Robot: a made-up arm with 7 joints.
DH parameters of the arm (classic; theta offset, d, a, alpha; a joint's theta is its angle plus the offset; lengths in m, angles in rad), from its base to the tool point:
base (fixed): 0 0 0 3.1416
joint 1: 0 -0.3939 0 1.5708
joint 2: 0 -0.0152 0 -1.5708
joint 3: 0 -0.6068 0 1.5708
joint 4: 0 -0.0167 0 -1.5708
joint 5: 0 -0.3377 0 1.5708
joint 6: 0 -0.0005 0 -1.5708
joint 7: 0 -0.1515 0 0
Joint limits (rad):
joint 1: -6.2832..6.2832
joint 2: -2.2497..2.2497
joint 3: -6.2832..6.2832
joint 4: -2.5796..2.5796
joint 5: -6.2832..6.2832
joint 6: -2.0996..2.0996
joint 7: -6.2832..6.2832
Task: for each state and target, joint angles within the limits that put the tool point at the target. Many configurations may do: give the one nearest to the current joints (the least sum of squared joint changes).
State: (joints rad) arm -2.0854 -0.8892 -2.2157 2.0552 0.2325 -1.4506 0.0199
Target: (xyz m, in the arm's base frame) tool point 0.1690 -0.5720 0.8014
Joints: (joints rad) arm -2.3214 -0.5547 -2.2271 1.9258 0.2304 -1.5633 0.0199
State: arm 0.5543 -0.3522 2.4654 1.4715 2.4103 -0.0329 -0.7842
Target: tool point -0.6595 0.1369 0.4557
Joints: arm 0.5876 -0.7652 2.5991 1.8203 2.4191 -0.0825 -0.7842
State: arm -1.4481 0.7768 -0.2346 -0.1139 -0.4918 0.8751 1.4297
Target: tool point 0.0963 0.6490 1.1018
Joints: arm -1.3036 0.5454 -0.2203 0.2076 -0.4715 1.3460 1.4297
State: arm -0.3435 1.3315 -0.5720 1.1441 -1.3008 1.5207 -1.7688
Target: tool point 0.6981 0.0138 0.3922
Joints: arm 0.2975 1.1782 -0.3801 1.3718 -1.1736 1.6993 -1.7688
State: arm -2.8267 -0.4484 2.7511 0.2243 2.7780 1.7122 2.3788
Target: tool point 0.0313 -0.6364 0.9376
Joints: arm -1.9204 -0.9829 2.4254 -0.4098 2.6707 2.0167 2.3788
